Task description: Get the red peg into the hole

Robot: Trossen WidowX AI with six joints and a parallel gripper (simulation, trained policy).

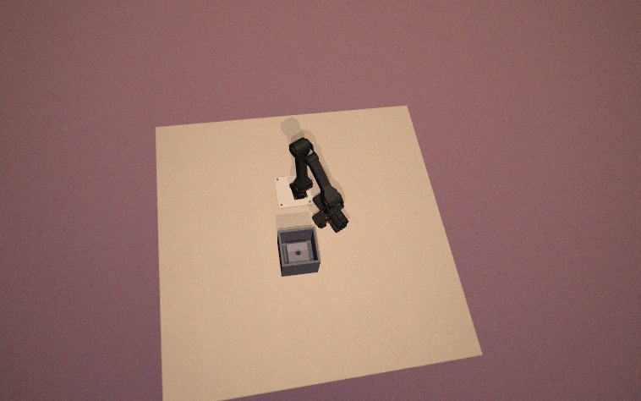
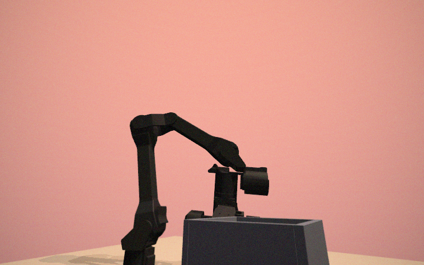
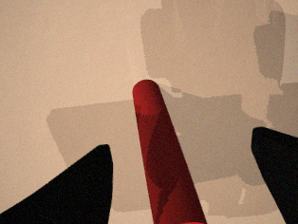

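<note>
My gripper tip is now 10 mm short of the red peg. The rest, counted from my gripper tip: grey plate 140 mm ahead, 190 mm to the right, 10 mm above.
</note>
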